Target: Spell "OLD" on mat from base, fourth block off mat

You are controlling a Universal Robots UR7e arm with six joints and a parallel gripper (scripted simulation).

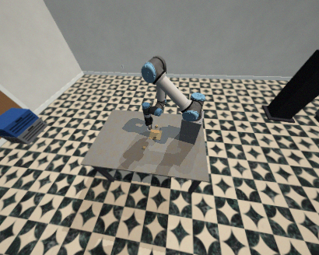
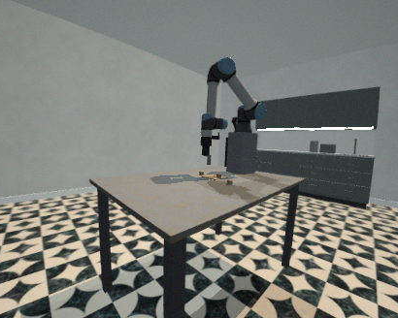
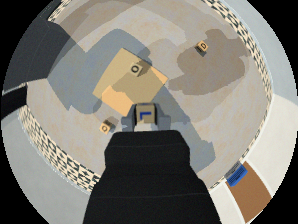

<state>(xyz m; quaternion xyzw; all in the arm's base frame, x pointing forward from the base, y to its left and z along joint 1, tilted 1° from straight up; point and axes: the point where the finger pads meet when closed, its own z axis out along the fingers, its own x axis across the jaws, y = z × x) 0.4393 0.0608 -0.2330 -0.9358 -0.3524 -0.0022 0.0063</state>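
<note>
Right now the tan mat is 110 mm below my hand and 60 mm behind it.
</note>
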